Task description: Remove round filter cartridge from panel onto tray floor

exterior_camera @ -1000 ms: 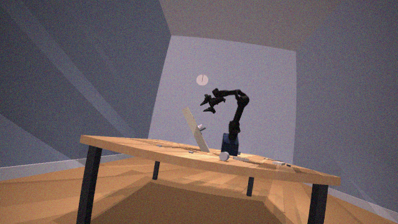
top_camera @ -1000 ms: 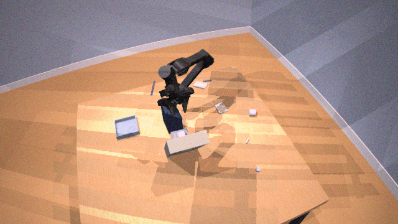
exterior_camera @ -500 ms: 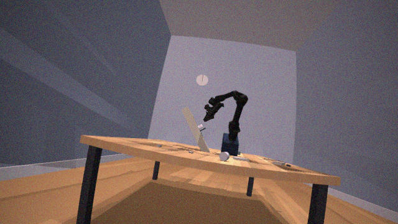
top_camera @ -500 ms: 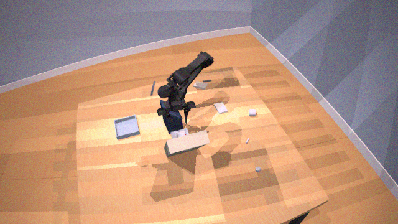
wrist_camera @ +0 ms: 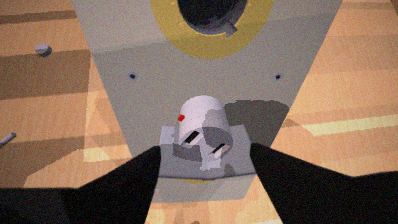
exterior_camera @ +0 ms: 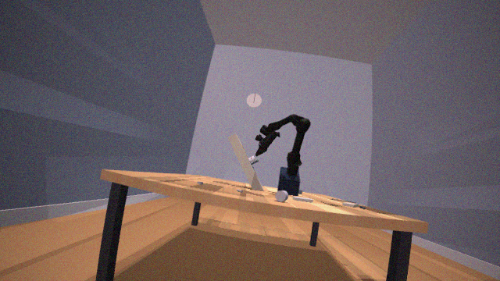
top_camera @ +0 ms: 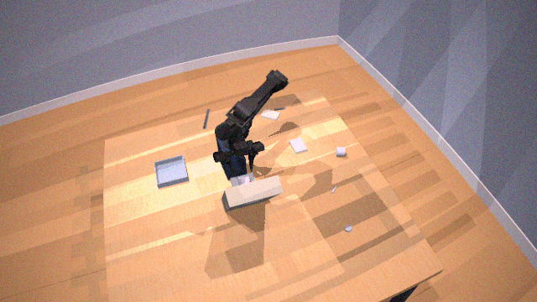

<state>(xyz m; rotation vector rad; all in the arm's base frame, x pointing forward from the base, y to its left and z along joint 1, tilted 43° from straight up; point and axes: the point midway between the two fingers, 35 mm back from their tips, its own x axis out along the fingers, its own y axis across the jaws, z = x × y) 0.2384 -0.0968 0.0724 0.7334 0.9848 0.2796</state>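
My gripper tip is now 2 cm short of the filter cartridge and 3 cm above it. Also, from my gripper tip: grey service panel: 6 cm ahead, 1 cm to the right, 5 cm below; then small stick: 7 cm ahead, 38 cm to the left, 22 cm below; then blue-rimmed tray: 35 cm behind, 25 cm to the right, 22 cm below.
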